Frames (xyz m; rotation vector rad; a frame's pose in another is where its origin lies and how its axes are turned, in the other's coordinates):
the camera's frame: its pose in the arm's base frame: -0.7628 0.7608 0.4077 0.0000 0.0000 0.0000
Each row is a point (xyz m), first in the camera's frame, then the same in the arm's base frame.
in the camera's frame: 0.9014 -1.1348 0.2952
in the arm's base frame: 0.1386 -0.3740 0.7029
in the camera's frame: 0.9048 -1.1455 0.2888
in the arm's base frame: 0.1420 -0.3847 0.6965
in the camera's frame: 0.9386 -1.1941 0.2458
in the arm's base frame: 0.1758 -0.4333 0.6535
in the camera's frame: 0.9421 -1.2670 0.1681
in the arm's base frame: 0.1793 -0.5062 0.5758
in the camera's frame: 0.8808 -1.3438 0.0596
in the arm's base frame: 0.1180 -0.5830 0.4673
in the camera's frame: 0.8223 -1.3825 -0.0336
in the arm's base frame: 0.0595 -0.6217 0.3741
